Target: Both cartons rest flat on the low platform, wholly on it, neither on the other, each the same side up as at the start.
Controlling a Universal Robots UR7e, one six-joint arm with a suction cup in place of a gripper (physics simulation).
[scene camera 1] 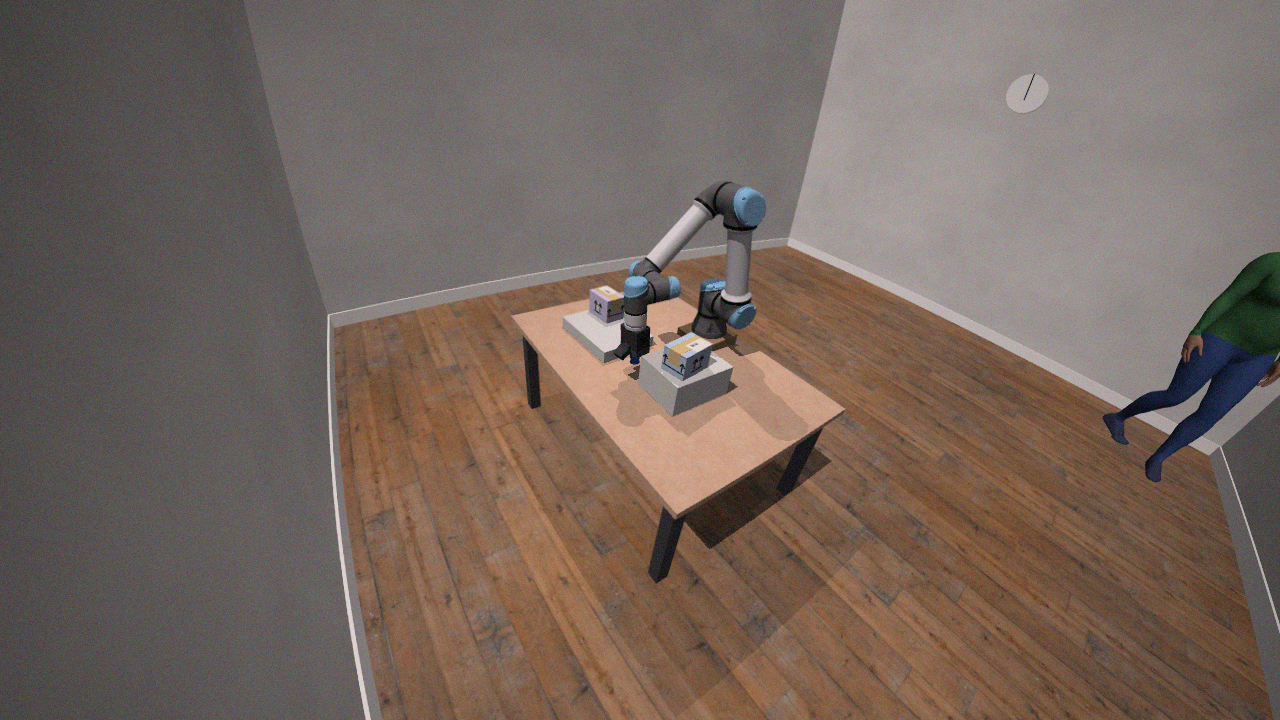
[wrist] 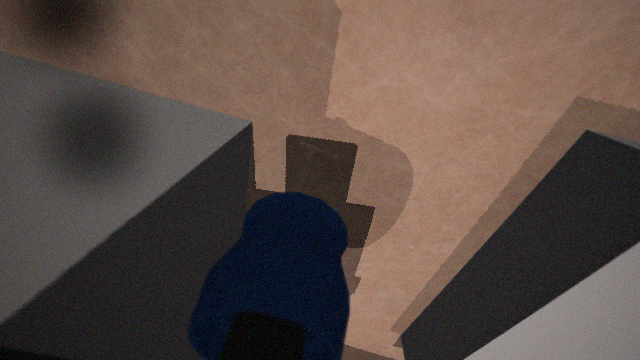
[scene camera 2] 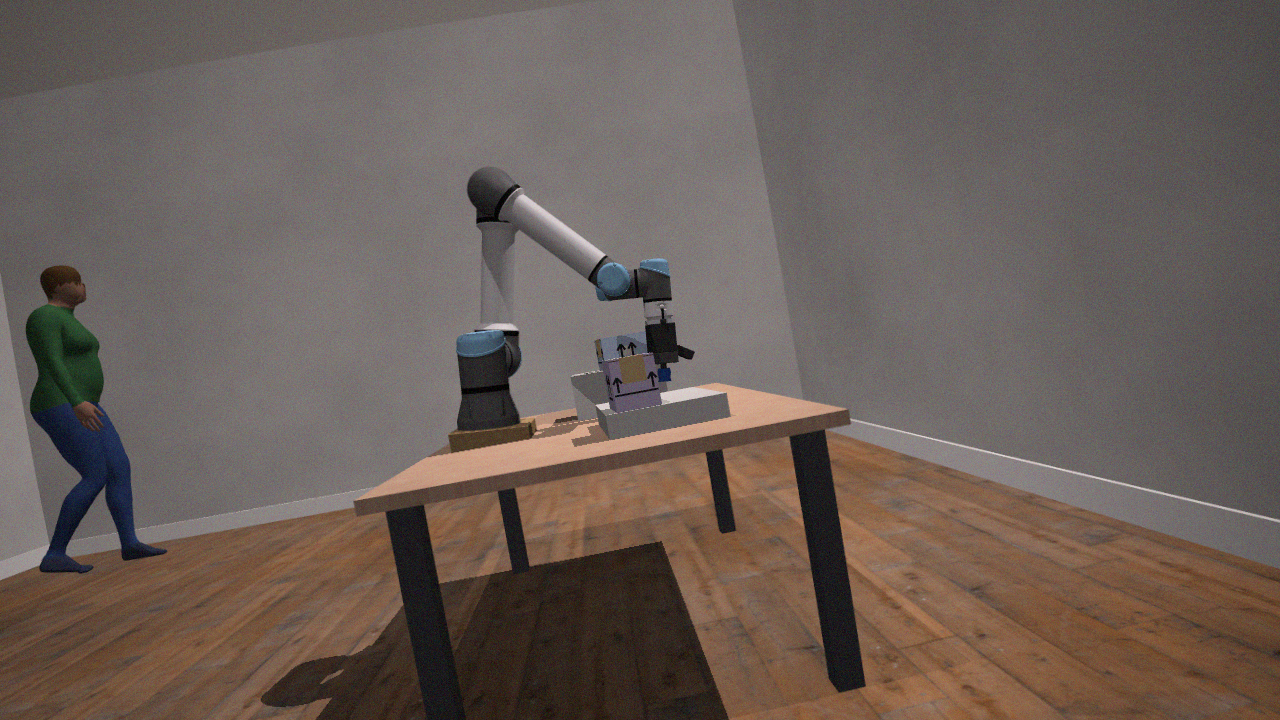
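Where they show: hand, its tool point: [scene camera 1: 634,361] [wrist: 294,237] [scene camera 2: 664,381]; arm's base, origin of its link: [scene camera 1: 709,329] [scene camera 2: 489,425].
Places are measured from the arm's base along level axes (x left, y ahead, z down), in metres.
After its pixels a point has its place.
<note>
The purple carton [scene camera 1: 605,306] {x -0.283, y 0.352, z -0.082 m} [scene camera 2: 633,395] {x -0.399, y 0.294, z -0.035 m} rests flat on the low platform [scene camera 1: 583,335] {x -0.249, y 0.485, z -0.005 m} [scene camera 2: 693,409] {x -0.415, y 0.403, z 0.012 m} [wrist: 575,320] {x -0.116, y 0.412, z -0.008 m}, near one edge, its arrows pointing up. The blue carton [scene camera 1: 686,358] {x 0.250, y 0.461, z -0.166 m} [scene camera 2: 617,345] {x 0.154, y 0.374, z -0.142 m} rests flat on the taller grey block [scene camera 1: 698,394] {x 0.281, y 0.399, z -0.015 m} [scene camera 2: 585,402] {x 0.099, y 0.253, z -0.006 m} [wrist: 150,250] {x 0.072, y 0.457, z -0.039 m}, its arrows pointing up; the purple carton partly hides it in scene camera 2. My gripper [scene camera 1: 635,360] [scene camera 2: 664,374] [wrist: 295,220], a blue suction cup pointing down, hangs above the table between the low platform and the taller block. It is open, with nothing on the cup. Neither carton shows in the wrist view.
The wooden table [scene camera 1: 760,447] {x 0.540, y 0.378, z 0.040 m} [scene camera 2: 501,470] {x -0.513, y 0.029, z 0.040 m} [wrist: 450,100] {x -0.032, y 0.499, z 0.040 m} carries both platforms and the arm's base [scene camera 1: 711,320] {x 0.036, y 0.050, z -0.077 m} [scene camera 2: 487,385] {x -0.060, y 0.015, z -0.099 m}, which stands at one side. A person [scene camera 1: 1226,358] [scene camera 2: 76,402] in green and blue is on the floor away from the table.
</note>
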